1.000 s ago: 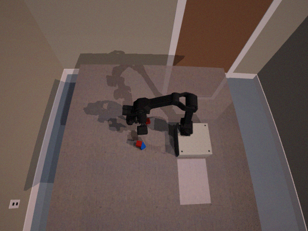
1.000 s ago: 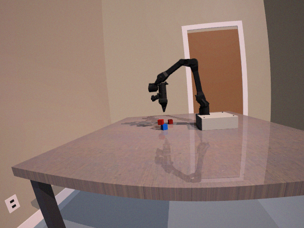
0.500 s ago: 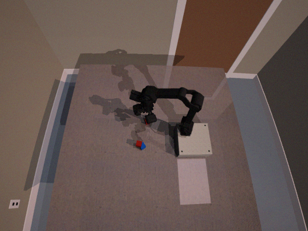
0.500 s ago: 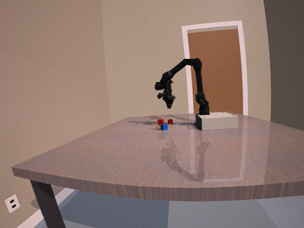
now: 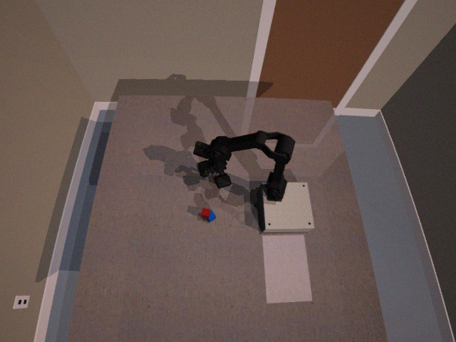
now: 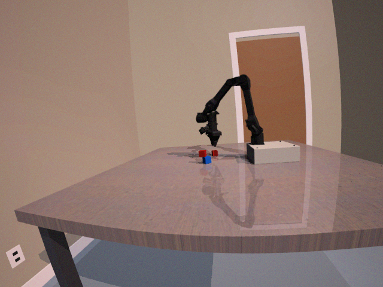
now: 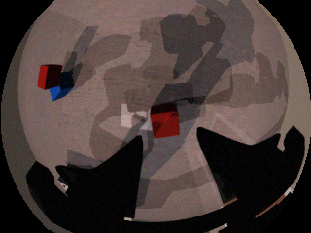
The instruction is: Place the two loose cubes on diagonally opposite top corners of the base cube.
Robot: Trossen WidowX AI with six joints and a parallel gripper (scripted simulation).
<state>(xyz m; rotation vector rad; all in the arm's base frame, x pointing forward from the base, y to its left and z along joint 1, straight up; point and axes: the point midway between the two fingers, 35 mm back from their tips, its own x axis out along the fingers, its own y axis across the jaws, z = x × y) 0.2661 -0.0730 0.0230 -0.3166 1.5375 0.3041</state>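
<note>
Now: the red cube 3 cm ahead of my gripper tip, 18 cm to the left of it and 1 cm below it. From my gripper tip the other things lie so: blue cube (1 cm ahead, 19 cm to the left, 4 cm below).
</note>
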